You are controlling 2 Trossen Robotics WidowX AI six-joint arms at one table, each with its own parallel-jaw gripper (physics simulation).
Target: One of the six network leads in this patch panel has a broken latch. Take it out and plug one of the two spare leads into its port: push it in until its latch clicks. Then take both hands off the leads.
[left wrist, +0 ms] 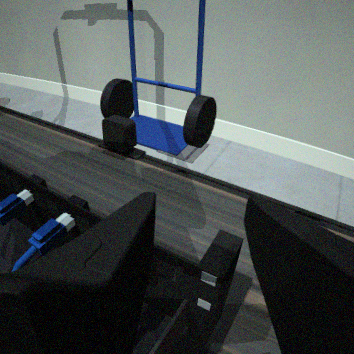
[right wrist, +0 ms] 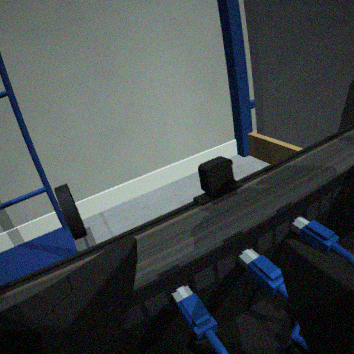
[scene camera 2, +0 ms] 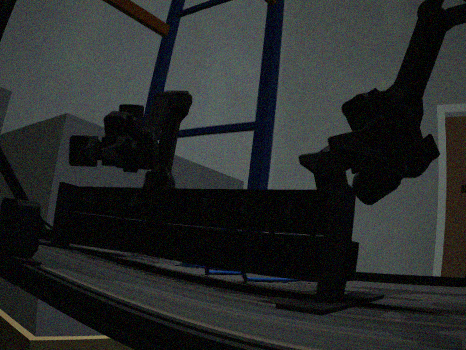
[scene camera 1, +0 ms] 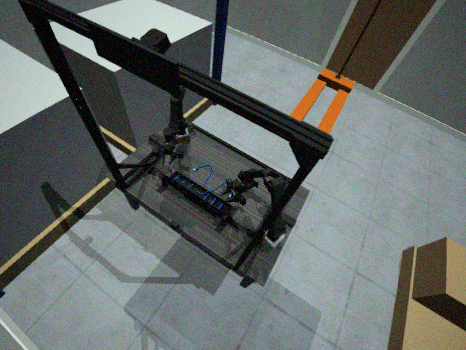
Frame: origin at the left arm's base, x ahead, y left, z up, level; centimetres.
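Where they show: left gripper, fingertip midpoint: [left wrist: 200, 206] [scene camera 2: 92, 152] [scene camera 1: 166, 166]; right gripper, fingertip midpoint: [right wrist: 209, 250] [scene camera 2: 313, 151] [scene camera 1: 223, 198]; left arm's base, link origin: [scene camera 1: 181, 131]; right arm's base, link origin: [scene camera 1: 273, 235].
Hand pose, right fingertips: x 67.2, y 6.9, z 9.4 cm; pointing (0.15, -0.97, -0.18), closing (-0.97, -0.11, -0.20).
Things, the pixels of their top centre, and the offset from my right fingertips. "*": a spot on its surface instead.
- black patch panel, top centre: [scene camera 2: 165, 209] dx -10.9, dy -13.9, dz -8.2 cm
- middle plug, surface spot: [right wrist: 265, 272] * dx -2.7, dy -4.9, dz -7.0 cm
- far plug, surface spot: [right wrist: 317, 235] * dx -7.0, dy -8.3, dz -7.3 cm
- loose blue lead, surface spot: [scene camera 1: 210, 173] * dx -28.6, dy +3.1, dz -15.7 cm
- panel's end bracket, surface spot: [left wrist: 220, 255] * dx -29.3, dy -28.4, dz -5.4 cm
The black patch panel [scene camera 1: 192, 190] [scene camera 2: 200, 212] stands on the table with blue leads plugged in. Blue plugs with whitish tips show in the left wrist view, one plug [left wrist: 52, 232] beside my left finger. Three show in the right wrist view: a near plug [right wrist: 195, 312], a middle plug [right wrist: 265, 272] and a far plug [right wrist: 317, 235]. A loose blue lead [scene camera 1: 209, 172] curves over the table behind the panel. My left gripper [left wrist: 200, 206] is open and empty over the panel's end. My right gripper [right wrist: 209, 250] is open above the panel, holding no plug. I cannot tell which latch is broken.
The panel's end bracket [left wrist: 220, 255] shows between my left fingers. Blue lead [scene camera 2: 270, 279] lies low beneath the panel in scene camera 2. A black frame [scene camera 1: 240, 107] spans the table. A blue hand truck [left wrist: 160, 134] stands beyond the table edge.
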